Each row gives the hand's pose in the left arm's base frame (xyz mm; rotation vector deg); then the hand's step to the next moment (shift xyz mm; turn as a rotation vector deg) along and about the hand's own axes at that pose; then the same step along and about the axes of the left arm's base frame.
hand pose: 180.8 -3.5 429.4 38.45 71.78 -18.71
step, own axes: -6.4 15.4 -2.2 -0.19 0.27 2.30
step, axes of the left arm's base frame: 5.2 12.4 10.1 1.85 -1.26 0.62
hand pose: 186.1 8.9 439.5 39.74 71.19 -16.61
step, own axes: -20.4 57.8 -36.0 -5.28 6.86 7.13
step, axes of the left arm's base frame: -1.8 63.3 32.2 7.60 -0.07 8.24
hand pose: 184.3 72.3 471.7 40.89 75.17 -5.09
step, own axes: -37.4 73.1 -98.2 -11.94 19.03 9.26
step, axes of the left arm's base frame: -61.3 96.6 57.3 12.94 6.20 19.61
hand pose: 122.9 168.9 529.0 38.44 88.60 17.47
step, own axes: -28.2 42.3 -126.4 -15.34 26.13 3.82
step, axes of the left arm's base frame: -114.3 42.8 60.5 9.15 10.93 27.01
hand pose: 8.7 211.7 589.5 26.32 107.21 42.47
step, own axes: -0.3 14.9 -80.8 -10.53 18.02 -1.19
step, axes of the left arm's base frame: -74.2 -12.1 33.2 2.79 6.48 19.68
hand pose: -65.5 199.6 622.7 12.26 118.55 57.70
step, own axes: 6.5 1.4 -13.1 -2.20 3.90 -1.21
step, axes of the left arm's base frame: -14.1 -3.7 1.8 -0.14 0.88 4.55
